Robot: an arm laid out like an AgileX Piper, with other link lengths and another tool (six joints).
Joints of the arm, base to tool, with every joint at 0 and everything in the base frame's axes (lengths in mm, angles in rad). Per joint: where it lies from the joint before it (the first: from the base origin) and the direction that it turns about. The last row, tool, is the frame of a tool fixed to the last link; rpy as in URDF.
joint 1: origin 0 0 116.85 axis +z
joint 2: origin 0 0 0 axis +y
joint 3: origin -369.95 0 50.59 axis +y
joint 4: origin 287.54 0 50.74 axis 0.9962 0 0.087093
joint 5: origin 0 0 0 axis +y
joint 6: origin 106.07 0 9.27 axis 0.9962 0 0.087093
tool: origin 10.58 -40 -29.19 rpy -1.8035 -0.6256 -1.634
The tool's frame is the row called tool.
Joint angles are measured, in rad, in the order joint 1, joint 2, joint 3, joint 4, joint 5, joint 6. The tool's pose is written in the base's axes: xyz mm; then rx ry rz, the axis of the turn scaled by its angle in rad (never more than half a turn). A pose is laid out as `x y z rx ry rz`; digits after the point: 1 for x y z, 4 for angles.
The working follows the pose.
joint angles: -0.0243 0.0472 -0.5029 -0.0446 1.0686 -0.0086
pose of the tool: -49.2 -44.1 275.5 -2.3862 1.4221 -1.1573
Where each joint sits with the arm in this pose, in the base's axes (m; each line is computed from the numbers above, not from the rounded line before):
joint 1: 0.0000 0.0000 0.1168
joint 2: 0.0000 0.0000 0.1168
joint 3: -0.3670 0.0089 0.1848
joint 4: -0.1312 0.0032 0.3569
joint 5: -0.1312 0.0032 0.3569
joint 6: -0.0393 -0.0032 0.3036
the tool: -0.0492 -0.0441 0.2755

